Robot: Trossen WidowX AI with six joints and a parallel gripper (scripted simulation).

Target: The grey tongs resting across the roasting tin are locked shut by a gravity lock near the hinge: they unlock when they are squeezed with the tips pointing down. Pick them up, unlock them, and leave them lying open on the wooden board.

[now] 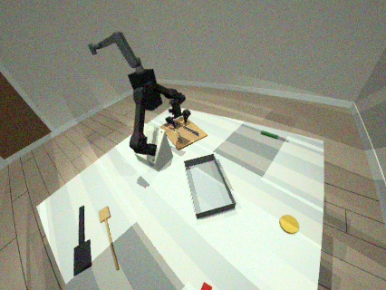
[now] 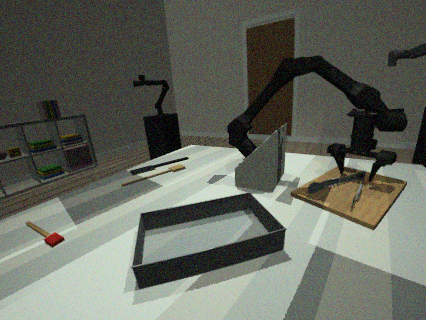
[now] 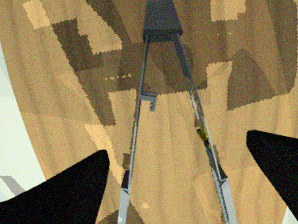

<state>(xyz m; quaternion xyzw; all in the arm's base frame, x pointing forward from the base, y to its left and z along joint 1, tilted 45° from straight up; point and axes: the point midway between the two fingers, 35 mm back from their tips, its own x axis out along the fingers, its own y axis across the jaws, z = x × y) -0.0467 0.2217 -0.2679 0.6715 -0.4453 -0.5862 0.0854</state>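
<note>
My gripper tip is 1 cm short of the yellow lock piece, 2 cm to the right of it and 2 cm above it. Also, from my gripper tip: black spatula (87 cm to the right, 4 cm below); then grey roasting tin (39 cm ahead, 36 cm to the right, 2 cm below); then wooden board (1 cm ahead, 1 cm to the right, 4 cm below).
</note>
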